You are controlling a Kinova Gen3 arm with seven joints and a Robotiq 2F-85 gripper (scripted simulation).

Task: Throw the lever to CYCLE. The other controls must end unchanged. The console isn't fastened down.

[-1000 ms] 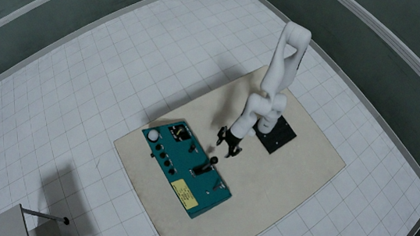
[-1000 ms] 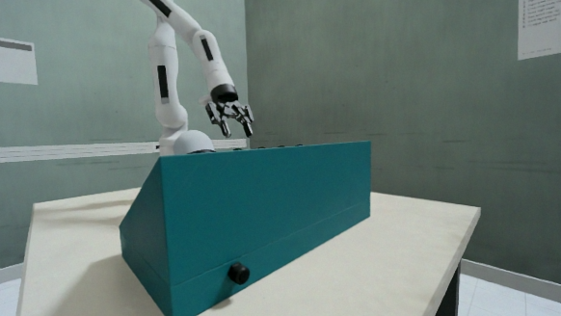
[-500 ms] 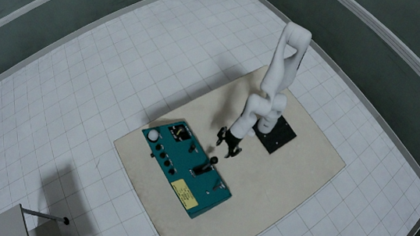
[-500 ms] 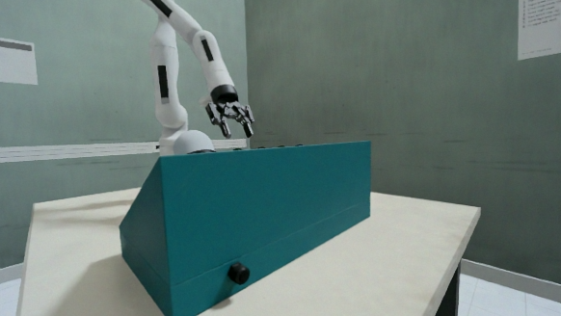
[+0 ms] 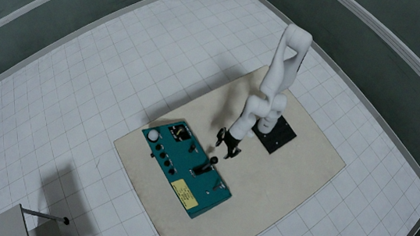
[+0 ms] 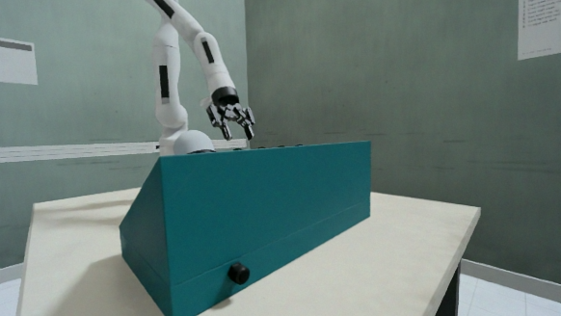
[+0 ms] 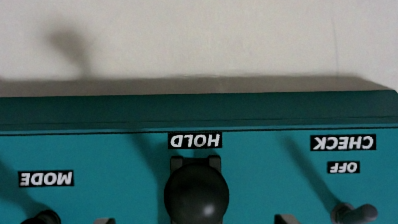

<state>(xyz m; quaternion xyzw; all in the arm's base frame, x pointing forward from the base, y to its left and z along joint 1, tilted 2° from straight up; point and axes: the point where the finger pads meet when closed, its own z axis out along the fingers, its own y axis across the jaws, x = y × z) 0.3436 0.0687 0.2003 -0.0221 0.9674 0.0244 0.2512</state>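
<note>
My gripper is now 80 mm short of the lever, 10 mm to the right of it and 100 mm above it. The rest, counted from my hand: check toggle 90 mm ahead, 130 mm to the left, 110 mm below; then mode knob 110 mm ahead, 110 mm to the right, 110 mm below; then dial 130 mm ahead, 230 mm to the right, 110 mm below.
</note>
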